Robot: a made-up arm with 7 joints.
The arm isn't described. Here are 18 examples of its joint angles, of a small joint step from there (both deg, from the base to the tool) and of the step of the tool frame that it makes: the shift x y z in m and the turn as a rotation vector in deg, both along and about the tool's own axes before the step.
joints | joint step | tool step
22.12 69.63 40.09 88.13 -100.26 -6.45 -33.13 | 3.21 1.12 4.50 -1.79 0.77 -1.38 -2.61 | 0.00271 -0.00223 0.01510 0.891 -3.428 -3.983
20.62 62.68 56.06 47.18 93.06 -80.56 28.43 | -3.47 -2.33 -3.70 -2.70 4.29 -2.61 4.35 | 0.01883 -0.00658 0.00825 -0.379 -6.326 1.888
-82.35 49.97 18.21 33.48 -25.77 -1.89 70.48 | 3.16 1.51 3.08 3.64 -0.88 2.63 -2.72 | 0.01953 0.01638 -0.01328 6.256 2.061 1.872
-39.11 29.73 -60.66 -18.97 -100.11 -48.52 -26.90 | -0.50 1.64 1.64 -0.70 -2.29 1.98 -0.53 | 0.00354 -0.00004 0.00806 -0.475 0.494 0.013
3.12 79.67 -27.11 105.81 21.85 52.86 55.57 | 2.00 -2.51 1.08 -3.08 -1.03 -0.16 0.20 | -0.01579 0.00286 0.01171 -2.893 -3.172 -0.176
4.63 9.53 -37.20 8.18 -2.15 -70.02 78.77 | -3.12 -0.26 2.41 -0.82 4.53 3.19 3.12 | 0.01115 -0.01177 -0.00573 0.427 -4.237 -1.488
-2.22 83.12 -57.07 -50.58 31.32 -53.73 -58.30 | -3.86 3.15 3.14 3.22 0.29 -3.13 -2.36 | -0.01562 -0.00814 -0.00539 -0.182 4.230 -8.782
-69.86 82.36 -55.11 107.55 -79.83 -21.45 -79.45 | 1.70 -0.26 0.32 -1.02 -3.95 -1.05 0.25 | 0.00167 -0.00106 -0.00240 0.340 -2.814 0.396
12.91 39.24 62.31 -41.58 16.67 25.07 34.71 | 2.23 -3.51 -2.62 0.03 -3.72 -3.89 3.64 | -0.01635 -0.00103 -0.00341 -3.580 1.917 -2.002
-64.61 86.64 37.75 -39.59 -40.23 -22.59 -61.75 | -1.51 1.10 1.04 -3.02 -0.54 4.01 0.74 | 0.00468 0.00557 0.00788 0.476 0.740 -1.210
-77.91 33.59 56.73 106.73 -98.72 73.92 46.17 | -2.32 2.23 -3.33 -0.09 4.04 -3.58 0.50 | -0.00802 -0.01204 -0.00268 1.006 -6.051 5.868
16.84 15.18 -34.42 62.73 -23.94 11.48 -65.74 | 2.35 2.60 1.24 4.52 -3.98 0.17 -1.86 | -0.01982 0.00433 -0.03131 -8.376 -2.431 1.727
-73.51 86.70 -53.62 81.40 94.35 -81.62 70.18 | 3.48 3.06 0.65 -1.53 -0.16 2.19 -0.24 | -0.01771 -0.00151 -0.00010 2.058 1.958 -3.094
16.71 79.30 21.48 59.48 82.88 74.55 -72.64 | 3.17 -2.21 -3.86 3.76 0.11 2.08 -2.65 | 0.01580 -0.01987 -0.00074 3.757 6.723 0.794
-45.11 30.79 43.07 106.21 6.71 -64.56 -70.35 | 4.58 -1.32 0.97 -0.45 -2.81 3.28 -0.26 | -0.01920 -0.01605 -0.01902 -6.706 2.430 3.412
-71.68 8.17 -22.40 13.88 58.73 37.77 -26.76 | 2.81 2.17 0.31 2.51 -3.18 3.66 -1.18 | 0.00338 -0.01508 -0.02517 -2.602 7.206 -6.193
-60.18 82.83 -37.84 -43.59 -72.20 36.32 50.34 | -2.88 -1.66 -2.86 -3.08 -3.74 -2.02 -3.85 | -0.00651 -0.01056 0.00656 -3.192 -1.855 -10.229
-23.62 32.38 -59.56 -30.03 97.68 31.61 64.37 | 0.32 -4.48 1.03 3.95 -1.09 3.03 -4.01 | -0.00416 -0.00979 0.00761 3.457 4.243 -6.033
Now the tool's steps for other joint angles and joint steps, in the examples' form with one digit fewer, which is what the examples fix.
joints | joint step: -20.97 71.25 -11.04 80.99 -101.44 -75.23 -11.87 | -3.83 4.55 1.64 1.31 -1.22 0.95 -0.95
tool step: 0.0288 0.0002 0.0127 -1.42 -4.86 3.92
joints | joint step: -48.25 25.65 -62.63 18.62 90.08 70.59 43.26 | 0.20 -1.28 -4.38 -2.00 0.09 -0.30 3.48
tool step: -0.0021 0.0155 0.0116 -5.22 -1.46 5.20
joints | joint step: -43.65 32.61 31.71 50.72 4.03 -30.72 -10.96 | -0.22 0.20 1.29 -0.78 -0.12 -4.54 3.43
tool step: 0.0013 0.0040 0.0063 0.48 -5.54 4.86
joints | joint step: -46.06 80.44 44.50 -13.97 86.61 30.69 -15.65 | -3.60 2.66 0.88 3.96 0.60 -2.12 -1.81
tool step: 0.0158 0.0019 -0.0082 1.77 2.43 -1.39
